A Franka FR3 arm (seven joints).
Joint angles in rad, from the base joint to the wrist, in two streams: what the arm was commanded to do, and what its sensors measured. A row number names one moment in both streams.
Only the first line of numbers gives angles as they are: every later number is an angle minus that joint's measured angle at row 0.
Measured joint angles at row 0:
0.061 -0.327 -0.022 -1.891 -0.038 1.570 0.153
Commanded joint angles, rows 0 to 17:
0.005 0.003 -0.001 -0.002 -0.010 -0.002 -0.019
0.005 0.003 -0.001 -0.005 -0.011 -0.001 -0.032
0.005 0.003 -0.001 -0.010 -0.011 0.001 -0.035
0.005 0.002 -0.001 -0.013 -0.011 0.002 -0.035
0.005 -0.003 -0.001 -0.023 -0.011 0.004 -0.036
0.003 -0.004 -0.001 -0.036 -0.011 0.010 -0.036
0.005 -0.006 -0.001 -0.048 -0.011 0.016 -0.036
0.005 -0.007 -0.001 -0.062 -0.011 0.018 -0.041
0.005 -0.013 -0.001 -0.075 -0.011 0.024 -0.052
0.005 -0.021 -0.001 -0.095 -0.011 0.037 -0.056
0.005 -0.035 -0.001 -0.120 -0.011 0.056 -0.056
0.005 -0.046 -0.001 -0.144 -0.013 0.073 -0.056
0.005 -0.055 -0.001 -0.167 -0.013 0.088 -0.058
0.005 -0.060 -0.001 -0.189 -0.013 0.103 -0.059
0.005 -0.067 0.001 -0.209 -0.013 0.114 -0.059
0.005 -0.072 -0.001 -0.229 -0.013 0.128 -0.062
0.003 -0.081 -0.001 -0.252 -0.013 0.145 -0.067
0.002 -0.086 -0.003 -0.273 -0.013 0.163 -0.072
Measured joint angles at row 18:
0.000 -0.029 0.000 -0.175 0.000 0.095 -0.050
